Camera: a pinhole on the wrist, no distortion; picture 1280 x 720 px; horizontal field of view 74.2 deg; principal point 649.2 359.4 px. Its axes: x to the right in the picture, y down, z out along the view. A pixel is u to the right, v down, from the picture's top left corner.
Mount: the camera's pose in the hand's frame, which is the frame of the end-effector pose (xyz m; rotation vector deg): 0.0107 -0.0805 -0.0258 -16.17 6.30 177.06
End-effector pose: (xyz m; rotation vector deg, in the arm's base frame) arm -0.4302 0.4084 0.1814 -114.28 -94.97 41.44
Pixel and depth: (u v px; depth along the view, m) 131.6 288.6 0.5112
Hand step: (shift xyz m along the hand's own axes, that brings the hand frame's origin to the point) 0.2280 -0.0095 0.5298
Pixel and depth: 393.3 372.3 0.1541
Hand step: 0.0287 -0.0729 0.1340
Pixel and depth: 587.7 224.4 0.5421
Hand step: -0.0442 0.0445 0.5074
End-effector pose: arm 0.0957 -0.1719 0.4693 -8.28 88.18 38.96
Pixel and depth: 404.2 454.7 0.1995
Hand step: 0.0307 -0.0899 0.1819
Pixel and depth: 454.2 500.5 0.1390
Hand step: 0.0162 -0.0943 0.1179
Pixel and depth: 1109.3 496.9 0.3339
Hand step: -0.2300 -0.1045 0.2723
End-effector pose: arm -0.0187 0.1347 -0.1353 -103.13 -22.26 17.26
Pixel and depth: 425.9 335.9 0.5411
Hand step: 0.0545 -0.0299 0.5300
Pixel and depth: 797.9 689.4 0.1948
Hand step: -0.0612 -0.1408 0.1642
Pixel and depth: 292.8 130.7 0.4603
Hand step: 0.1239 0.0717 0.4527
